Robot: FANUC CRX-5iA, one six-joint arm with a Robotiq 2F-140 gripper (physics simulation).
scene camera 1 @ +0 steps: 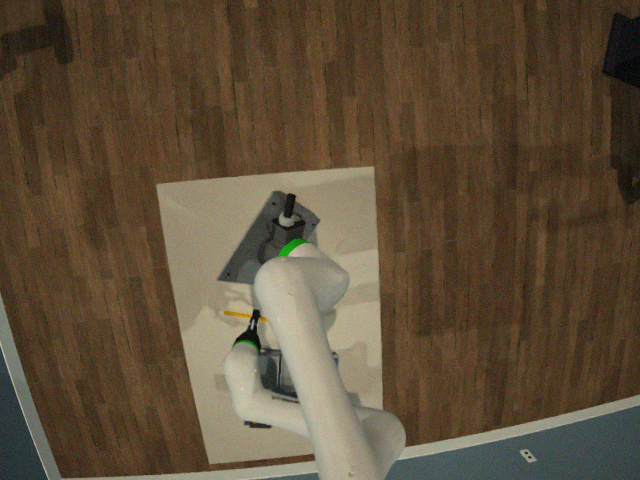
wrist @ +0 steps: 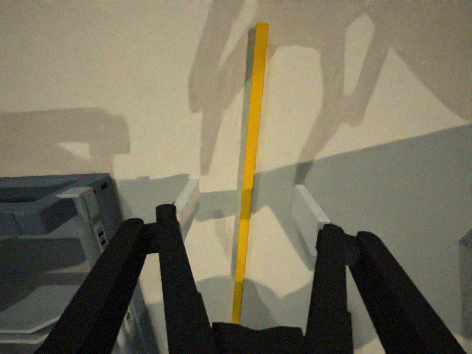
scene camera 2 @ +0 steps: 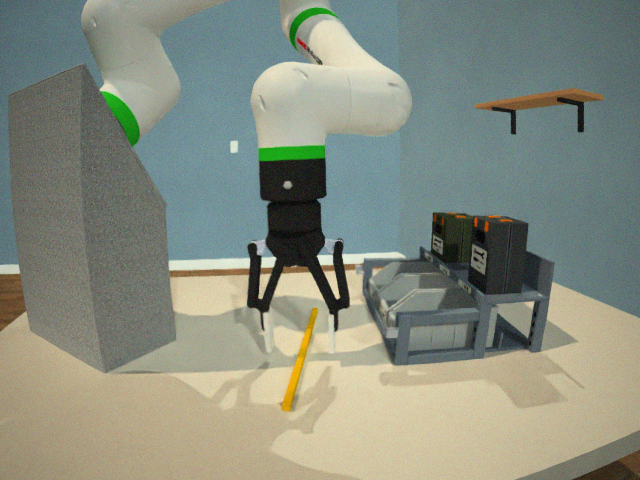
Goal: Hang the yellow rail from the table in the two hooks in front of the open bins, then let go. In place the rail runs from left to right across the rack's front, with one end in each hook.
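Places are measured from the arm's base along level axes (x ahead, y right, z down), in millimetres.
Where they show: gripper, fingertip midpoint: (wrist: 246,195) (scene camera 2: 301,349); arm's base, origin of the base link: (scene camera 1: 277,244) (scene camera 2: 82,149).
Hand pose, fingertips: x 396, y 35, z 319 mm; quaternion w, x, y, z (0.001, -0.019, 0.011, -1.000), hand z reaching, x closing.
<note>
Things, the pixels of their top centre, and the offset from my fingertips. "*": a spot on its surface instead. Level surfaces: height alone.
- yellow rail, middle of its top: (wrist: 243,228) (scene camera 2: 304,345) (scene camera 1: 267,320) dx -1, dy -46, dz +15 mm
- blue-grey rack, surface spot: (wrist: 107,200) * dx +143, dy -22, dz +9 mm
- far hook, surface spot: (scene camera 2: 360,269) * dx +95, dy -373, dz -33 mm
- table, its level: dz +25 mm
- dark box, middle of its top: (scene camera 2: 499,218) (scene camera 1: 260,421) dx +327, dy -90, dz -199 mm
- green box, middle of its top: (scene camera 2: 455,214) dx +304, dy -320, dz -174 mm
The yellow rail (scene camera 1: 237,314) (scene camera 2: 301,356) (wrist: 252,130) lies flat on the pale table. My gripper (scene camera 1: 255,313) (scene camera 2: 300,351) (wrist: 246,195) points down over the rail. It is open, with one finger on each side of the rail and a gap to it on both sides; nothing is held. How high the tips are above the table is hard to tell. The blue-grey rack (scene camera 2: 403,338) (wrist: 107,200) stands beside the gripper, right of it in scene camera 2, with clear open bins (scene camera 2: 444,299) (wrist: 40,260). Its near hook (scene camera 2: 391,332) (wrist: 75,192) and far hook (scene camera 2: 360,269) are empty.
A tall grey block (scene camera 2: 129,248) (wrist: 466,270) stands on the table (scene camera 2: 155,439), on the other side of the gripper from the rack. A dark box (scene camera 2: 496,253) and a green box (scene camera 2: 452,237) stand on the rack's upper level. A wall shelf (scene camera 2: 537,99) hangs behind.
</note>
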